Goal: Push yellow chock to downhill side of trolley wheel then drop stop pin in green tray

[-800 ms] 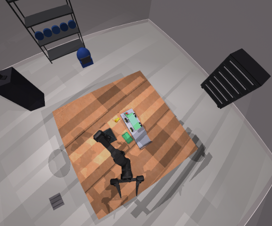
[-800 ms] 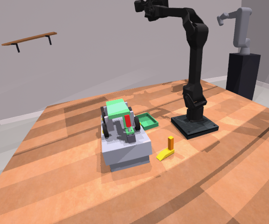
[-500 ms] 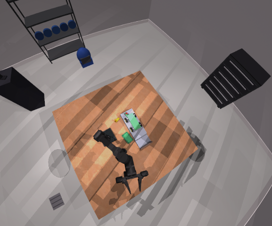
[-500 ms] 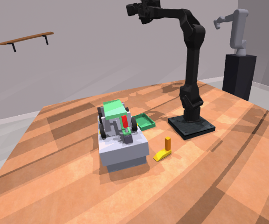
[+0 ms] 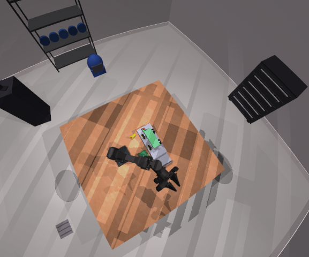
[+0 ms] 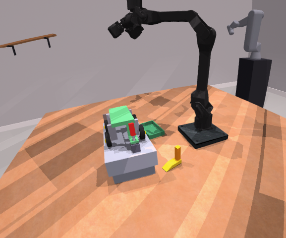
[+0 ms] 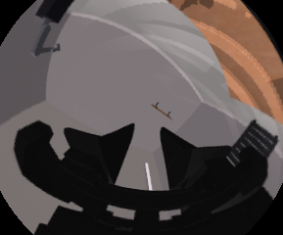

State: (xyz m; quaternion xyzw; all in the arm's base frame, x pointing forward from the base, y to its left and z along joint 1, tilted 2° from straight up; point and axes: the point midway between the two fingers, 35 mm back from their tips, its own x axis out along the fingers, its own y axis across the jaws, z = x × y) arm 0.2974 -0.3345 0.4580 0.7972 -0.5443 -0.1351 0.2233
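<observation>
Right now my gripper tip is 540 mm to the right of the red-headed stop pin and 350 mm above it. Round my gripper tip: yellow chock (120 mm behind, 550 mm to the left, 460 mm below); then green-topped trolley (30 mm ahead, 430 mm to the left, 370 mm below).
</observation>
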